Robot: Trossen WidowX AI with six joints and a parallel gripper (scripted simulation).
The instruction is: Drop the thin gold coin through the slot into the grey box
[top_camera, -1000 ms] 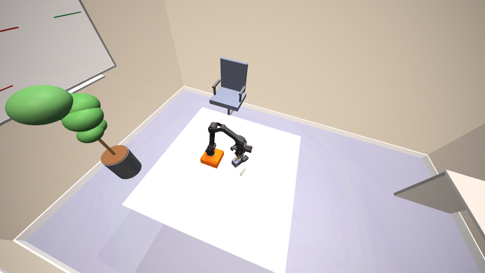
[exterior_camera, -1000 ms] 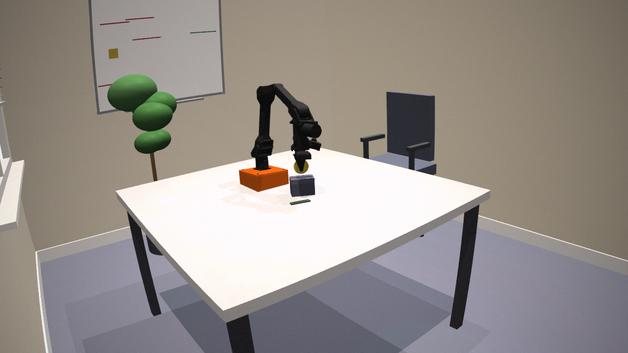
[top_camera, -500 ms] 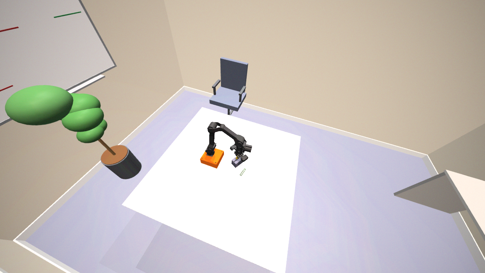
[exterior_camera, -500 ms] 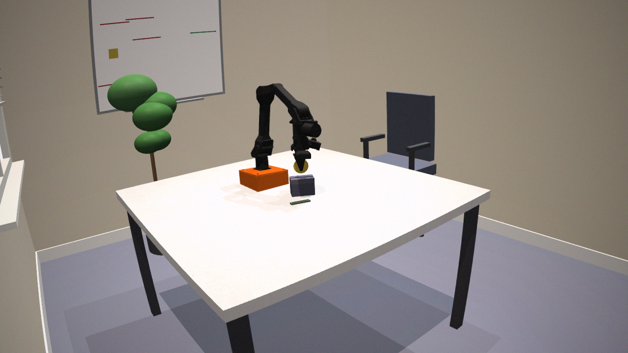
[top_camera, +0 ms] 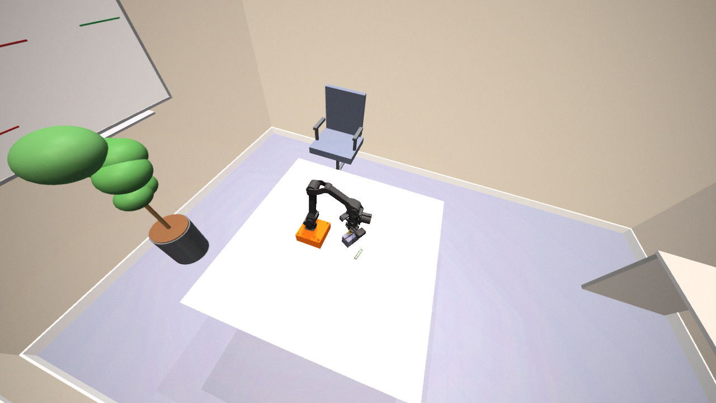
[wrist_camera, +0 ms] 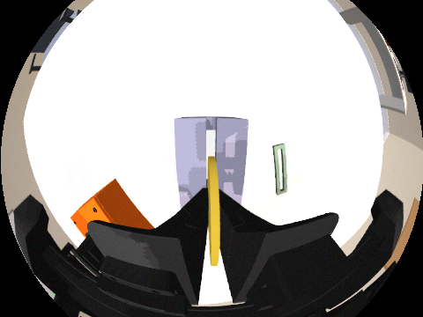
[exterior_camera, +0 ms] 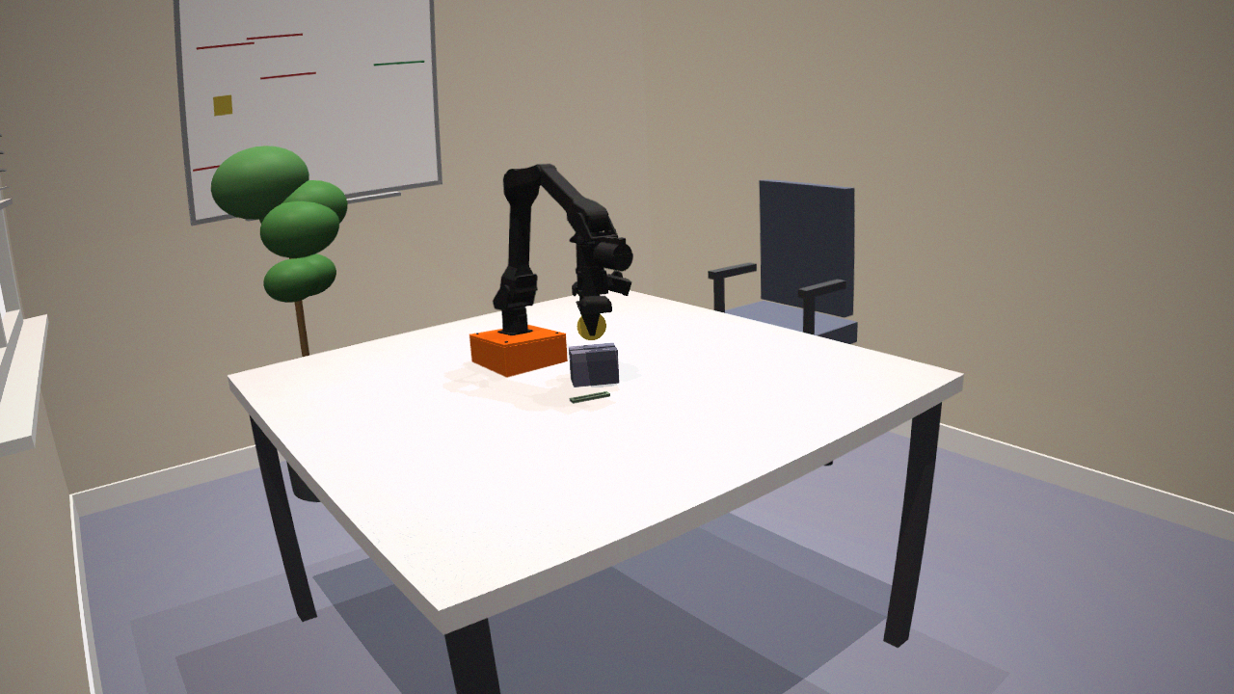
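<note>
Now: gripper tip 20 mm below the gold coin.
</note>
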